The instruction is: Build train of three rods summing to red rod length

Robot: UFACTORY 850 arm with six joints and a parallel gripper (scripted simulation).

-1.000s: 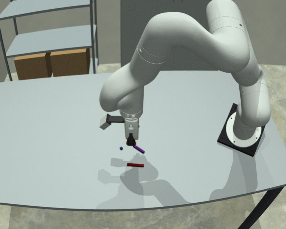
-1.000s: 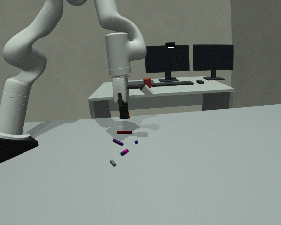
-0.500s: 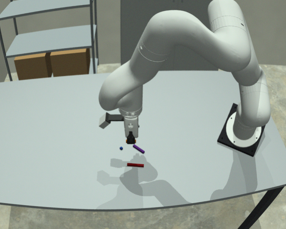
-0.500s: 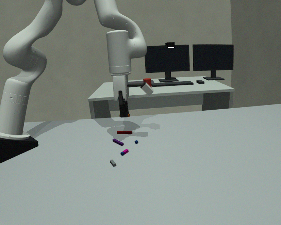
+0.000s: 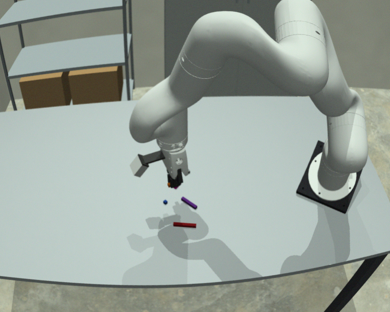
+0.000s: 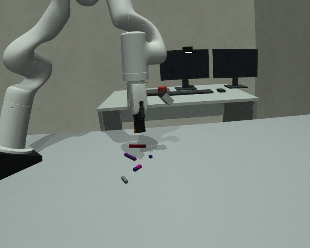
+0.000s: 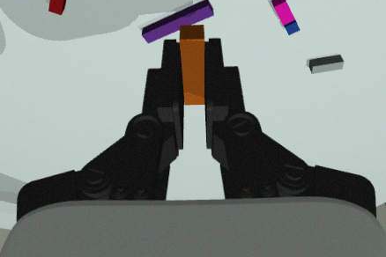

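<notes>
My gripper is now 12 cm above the magenta rod and 8 cm to the left of it. The rest, counted from my hand: red rod 12 cm below, 8 cm to the left, 4 cm behind; orange rod 2 cm below; purple rod 12 cm below, 5 cm behind, 1 cm to the right.
</notes>
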